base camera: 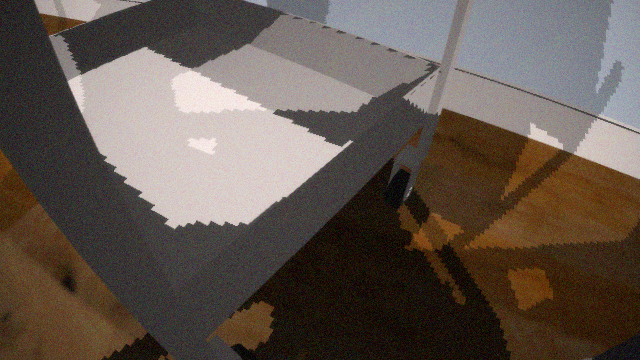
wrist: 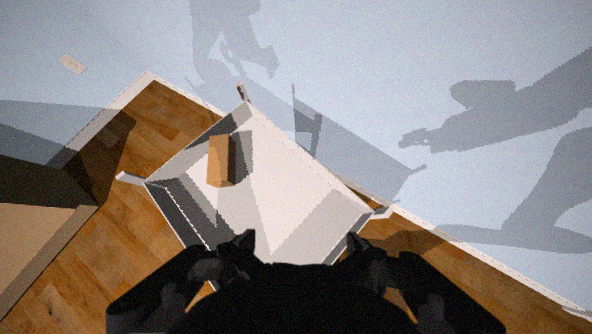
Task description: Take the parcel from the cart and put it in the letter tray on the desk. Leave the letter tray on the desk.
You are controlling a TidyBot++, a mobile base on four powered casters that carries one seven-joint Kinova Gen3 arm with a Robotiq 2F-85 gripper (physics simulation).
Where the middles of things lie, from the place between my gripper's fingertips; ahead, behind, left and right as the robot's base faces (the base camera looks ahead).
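Scene:
The tan parcel [wrist: 221,169] is sitting 230 mm below my hand, and it's 220 mm to the left of the hand and 160 mm ahead of it.

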